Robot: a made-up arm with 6 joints. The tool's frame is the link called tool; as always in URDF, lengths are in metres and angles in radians. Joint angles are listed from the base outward. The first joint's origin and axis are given. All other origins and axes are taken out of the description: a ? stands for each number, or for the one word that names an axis. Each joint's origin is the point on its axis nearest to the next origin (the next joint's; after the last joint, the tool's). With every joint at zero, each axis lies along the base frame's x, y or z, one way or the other. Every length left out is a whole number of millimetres.
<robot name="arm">
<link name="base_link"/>
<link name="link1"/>
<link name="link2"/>
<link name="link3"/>
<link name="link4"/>
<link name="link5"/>
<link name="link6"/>
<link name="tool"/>
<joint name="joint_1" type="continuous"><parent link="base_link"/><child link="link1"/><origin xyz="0.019 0.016 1.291" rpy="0 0 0"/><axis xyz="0 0 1"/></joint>
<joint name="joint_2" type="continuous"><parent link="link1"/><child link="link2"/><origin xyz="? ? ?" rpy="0 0 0"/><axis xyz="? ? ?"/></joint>
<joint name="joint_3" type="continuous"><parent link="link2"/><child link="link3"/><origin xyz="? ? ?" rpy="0 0 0"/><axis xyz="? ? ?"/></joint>
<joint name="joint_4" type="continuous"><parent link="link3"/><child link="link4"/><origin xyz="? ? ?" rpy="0 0 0"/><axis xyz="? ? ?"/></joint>
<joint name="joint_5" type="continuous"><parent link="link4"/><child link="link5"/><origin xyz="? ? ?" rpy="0 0 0"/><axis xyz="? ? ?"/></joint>
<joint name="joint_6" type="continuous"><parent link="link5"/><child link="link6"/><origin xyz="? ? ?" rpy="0 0 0"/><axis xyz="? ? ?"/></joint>
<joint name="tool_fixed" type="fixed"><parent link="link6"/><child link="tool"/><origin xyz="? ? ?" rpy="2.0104 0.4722 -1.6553"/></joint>
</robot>
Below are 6 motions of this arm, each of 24 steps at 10 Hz.
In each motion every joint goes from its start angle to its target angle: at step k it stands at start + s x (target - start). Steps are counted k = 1, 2, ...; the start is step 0. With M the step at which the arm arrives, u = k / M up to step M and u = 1 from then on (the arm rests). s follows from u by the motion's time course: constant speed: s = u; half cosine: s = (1 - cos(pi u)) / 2; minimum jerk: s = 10 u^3 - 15 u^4 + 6 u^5.
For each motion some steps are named. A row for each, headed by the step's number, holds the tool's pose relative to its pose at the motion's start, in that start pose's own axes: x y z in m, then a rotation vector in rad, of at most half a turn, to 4 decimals.
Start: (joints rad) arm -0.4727 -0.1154 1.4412 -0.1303 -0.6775 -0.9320
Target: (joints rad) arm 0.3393 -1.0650 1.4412 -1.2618 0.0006 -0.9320
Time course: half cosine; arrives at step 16
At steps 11, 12, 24:
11: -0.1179 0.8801 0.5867 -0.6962 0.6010 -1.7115
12: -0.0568 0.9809 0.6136 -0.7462 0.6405 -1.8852
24: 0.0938 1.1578 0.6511 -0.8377 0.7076 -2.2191

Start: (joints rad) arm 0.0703 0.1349 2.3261 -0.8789 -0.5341 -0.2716
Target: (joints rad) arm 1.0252 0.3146 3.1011 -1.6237 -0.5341 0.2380
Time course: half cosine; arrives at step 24
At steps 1, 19, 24:
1: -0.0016 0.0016 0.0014 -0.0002 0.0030 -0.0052
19: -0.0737 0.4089 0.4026 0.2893 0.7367 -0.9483
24: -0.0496 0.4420 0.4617 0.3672 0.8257 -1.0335

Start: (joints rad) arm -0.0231 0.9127 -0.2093 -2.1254 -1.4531 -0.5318
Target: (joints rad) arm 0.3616 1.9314 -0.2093 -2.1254 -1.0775 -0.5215
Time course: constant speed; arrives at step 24
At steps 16, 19, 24:
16: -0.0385 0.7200 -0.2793 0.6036 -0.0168 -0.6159
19: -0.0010 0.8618 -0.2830 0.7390 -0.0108 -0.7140
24: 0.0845 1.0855 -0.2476 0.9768 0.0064 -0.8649

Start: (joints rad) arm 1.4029 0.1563 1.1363 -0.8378 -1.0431 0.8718
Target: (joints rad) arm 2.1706 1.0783 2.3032 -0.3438 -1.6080 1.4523
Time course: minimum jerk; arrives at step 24
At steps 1, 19, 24:
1: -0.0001 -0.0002 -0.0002 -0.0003 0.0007 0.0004
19: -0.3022 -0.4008 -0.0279 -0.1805 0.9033 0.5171
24: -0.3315 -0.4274 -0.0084 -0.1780 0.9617 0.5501

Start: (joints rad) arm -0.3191 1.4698 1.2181 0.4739 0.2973 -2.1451
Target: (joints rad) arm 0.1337 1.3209 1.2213 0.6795 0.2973 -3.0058
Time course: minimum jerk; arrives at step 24
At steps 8, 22, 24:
8: 0.0430 -0.1212 0.0563 -0.1100 -0.0992 -0.0944
22: 0.2052 -0.5050 0.3647 -0.4552 -0.5799 -0.4009
24: 0.2062 -0.5070 0.3672 -0.4570 -0.5835 -0.4026

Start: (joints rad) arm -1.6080 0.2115 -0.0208 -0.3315 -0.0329 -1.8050
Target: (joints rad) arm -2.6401 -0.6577 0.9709 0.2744 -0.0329 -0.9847
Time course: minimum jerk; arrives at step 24
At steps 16, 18, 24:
16: -0.0277 0.2553 1.1873 0.1854 2.1171 0.3113
18: 0.1424 0.2697 1.2627 0.3501 2.4070 0.3468
24: 0.3259 0.2719 1.2912 0.5369 2.6803 0.3708

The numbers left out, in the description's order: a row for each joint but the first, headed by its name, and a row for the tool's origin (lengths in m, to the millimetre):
joint_2: xyz 0.165 0.034 0, axis 0 1 0
joint_3: xyz 0.003 0 0.546, axis 0 -1 0
joint_4: xyz 0.603 0 0.25, axis -1 0 0
joint_5: xyz 0 0.028 -0.026, axis 0 -1 0
joint_6: xyz 0.11 0 0.003, axis -1 0 0
tool: xyz 0 0.024 0.004

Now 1 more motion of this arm.
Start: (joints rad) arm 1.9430 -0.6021 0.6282 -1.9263 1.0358 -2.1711
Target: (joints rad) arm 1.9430 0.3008 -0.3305 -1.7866 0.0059 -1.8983
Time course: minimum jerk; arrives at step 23
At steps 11, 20, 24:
11: -0.6469 0.1980 -0.3634 0.4827 0.6385 0.4686
20: -1.4304 0.1336 -0.1572 1.1465 1.4436 0.4804
24: -1.4504 0.1267 -0.1398 1.1681 1.4712 0.4680

